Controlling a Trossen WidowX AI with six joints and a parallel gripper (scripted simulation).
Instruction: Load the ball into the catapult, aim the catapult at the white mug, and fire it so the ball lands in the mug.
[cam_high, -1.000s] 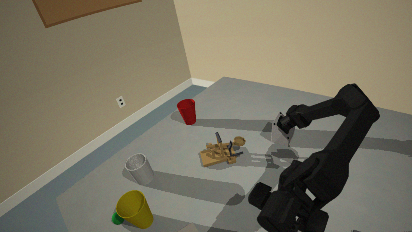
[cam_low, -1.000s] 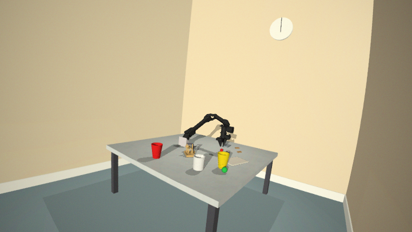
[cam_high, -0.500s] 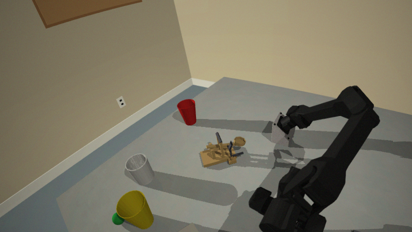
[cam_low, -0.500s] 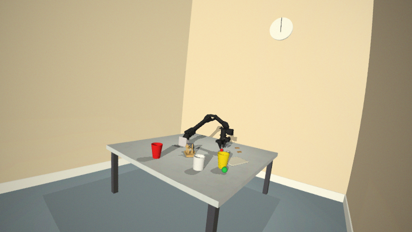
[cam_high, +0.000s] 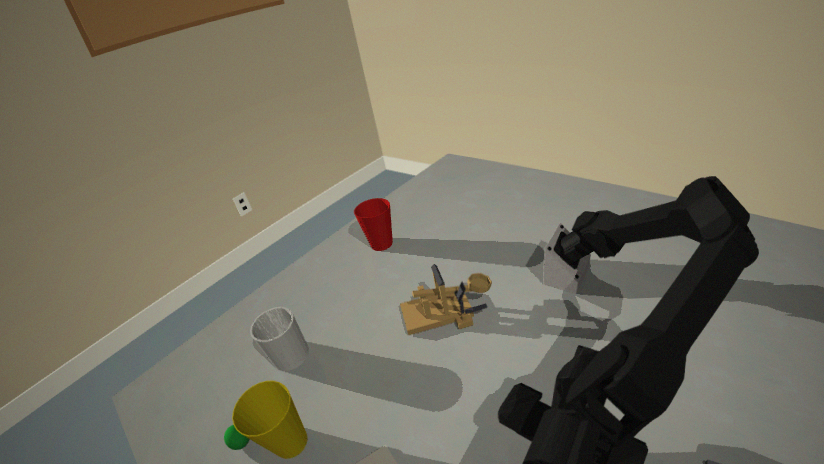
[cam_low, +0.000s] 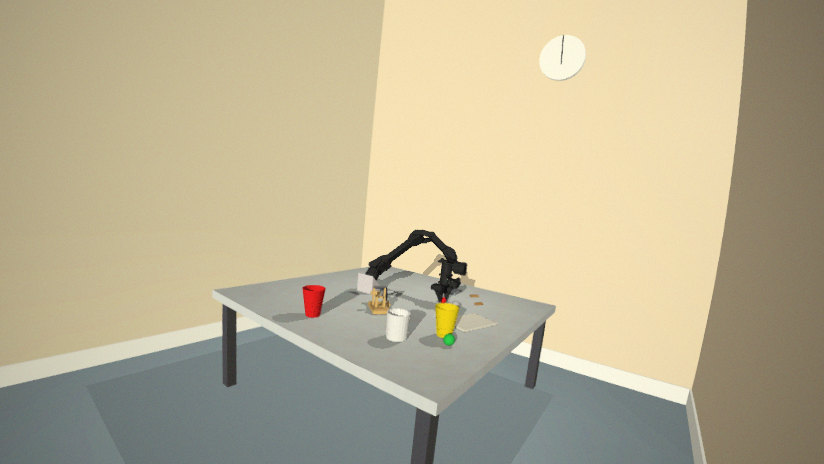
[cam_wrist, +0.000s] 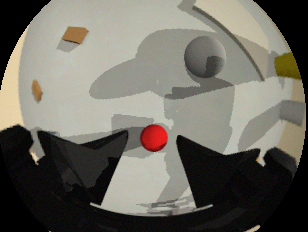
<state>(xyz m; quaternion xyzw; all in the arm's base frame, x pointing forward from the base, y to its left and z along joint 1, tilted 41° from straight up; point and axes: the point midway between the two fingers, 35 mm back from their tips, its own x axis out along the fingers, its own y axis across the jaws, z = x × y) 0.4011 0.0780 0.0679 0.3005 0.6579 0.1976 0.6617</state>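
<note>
Right now my gripper tip is right at the small red ball. The rest, counted from my gripper tip: pale flat board: 21 cm ahead, 19 cm to the right, 1 cm below; then small grey pad: 25 cm to the left, 4 cm behind, 1 cm below; then grey ball: 9 cm ahead, 6 cm to the right, 1 cm above.
</note>
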